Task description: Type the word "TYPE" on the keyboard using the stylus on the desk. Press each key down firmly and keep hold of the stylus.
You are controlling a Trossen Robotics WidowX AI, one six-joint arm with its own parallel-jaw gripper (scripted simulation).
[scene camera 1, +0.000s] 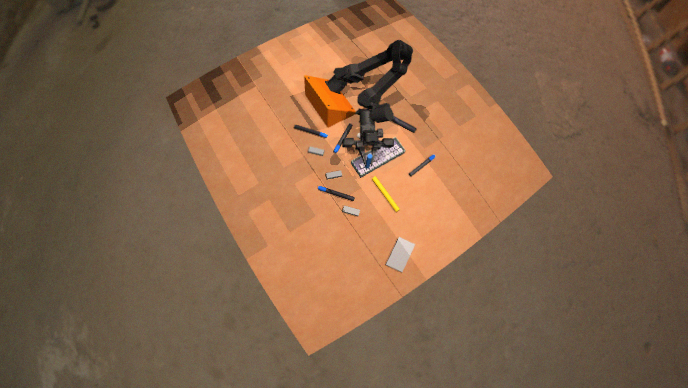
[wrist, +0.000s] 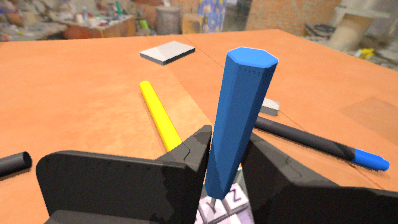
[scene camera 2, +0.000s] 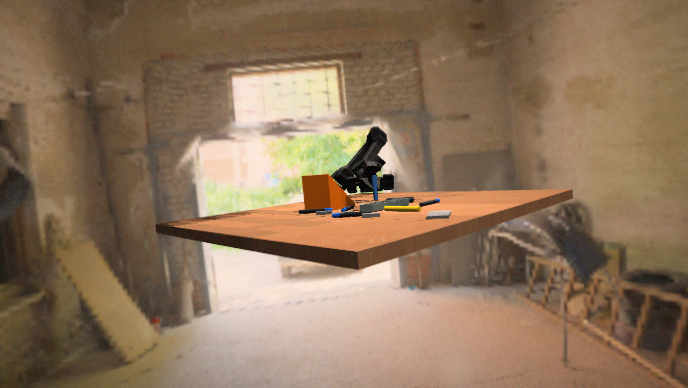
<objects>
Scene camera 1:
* gripper: 368, 166
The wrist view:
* gripper: 225, 133
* blue stylus: 247, 74
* grey slab: 167, 53
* yellow stick: 170, 137
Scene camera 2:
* gripper: 376, 190
</objects>
